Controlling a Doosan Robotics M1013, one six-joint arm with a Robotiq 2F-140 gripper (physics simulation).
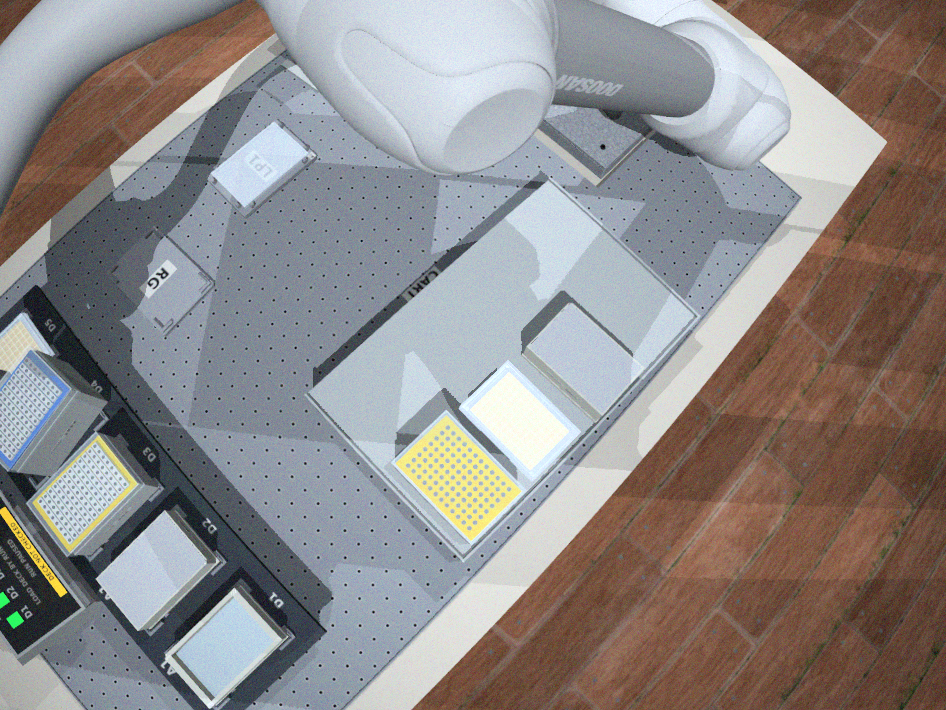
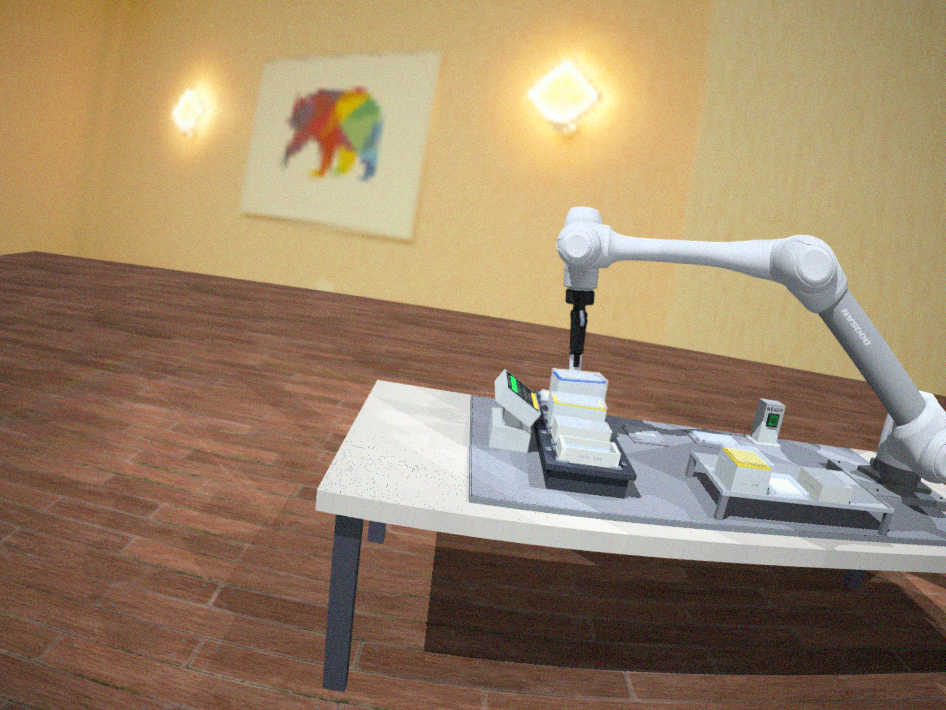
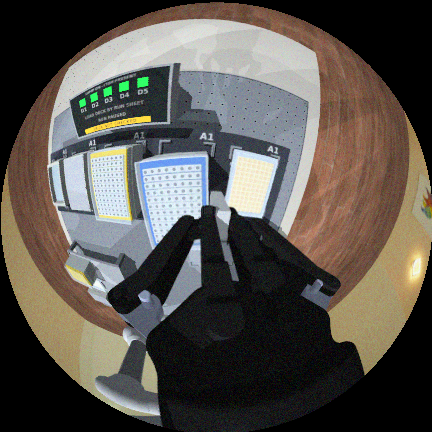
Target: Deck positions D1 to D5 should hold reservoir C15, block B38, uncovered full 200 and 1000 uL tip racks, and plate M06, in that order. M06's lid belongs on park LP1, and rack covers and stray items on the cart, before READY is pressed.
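Seen in the pictures: gripper, between the fingertips: (image 1: 5,384) (image 3: 214,201); arm's base, origin of its link: (image 2: 893,481).
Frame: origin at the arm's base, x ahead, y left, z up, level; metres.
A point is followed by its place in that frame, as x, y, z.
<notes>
My black gripper (image 2: 575,365) @[0.968, -0.251, 0.119] (image 3: 214,201) @[0.968, -0.251, 0.119] is shut and empty, its tips low beside the blue-rimmed tip rack (image 1: 30,408) @[0.956, -0.182, 0.144] (image 2: 578,382) @[0.979, -0.154, 0.132] (image 3: 172,192) @[0.990, -0.199, 0.143] at D4, on the side toward D5. That rack is uncovered and looks slightly turned against the yellow-rimmed rack (image 1: 87,496) @[0.986, -0.065, 0.108] (image 3: 110,185) @[0.993, -0.086, 0.109] at D3, also uncovered. A pale blue reservoir (image 1: 229,645) @[1.007, 0.174, 0.056] (image 3: 57,182) @[1.012, 0.175, 0.055] sits at D1, a grey block (image 1: 156,569) @[0.994, 0.052, 0.082] (image 3: 76,182) @[1.003, 0.037, 0.082] at D2, and a cream-welled plate (image 1: 21,343) @[0.931, -0.321, 0.054] (image 3: 252,182) @[0.977, -0.324, 0.054] at D5. A pale, translucent lid (image 1: 262,164) @[0.501, -0.271, 0.000] lies on LP1. Item codes are not legible.
The cart (image 1: 458,328) @[0.522, 0.130, 0.042] bears a yellow dotted box (image 1: 458,477) @[0.675, 0.254, 0.113] (image 2: 745,470) @[0.702, 0.315, 0.094], a cream-topped plate (image 1: 519,418) @[0.567, 0.264, 0.058] and a grey block (image 1: 584,359) @[0.464, 0.281, 0.084]. The READY post (image 2: 769,420) @[0.308, -0.319, 0.061] stands behind it. The display (image 2: 515,397) @[1.157, 0.011, 0.112] (image 3: 125,105) @[1.116, -0.118, 0.103] shows green D1 to D5 lamps and "DECK NOT CHECKED".
</notes>
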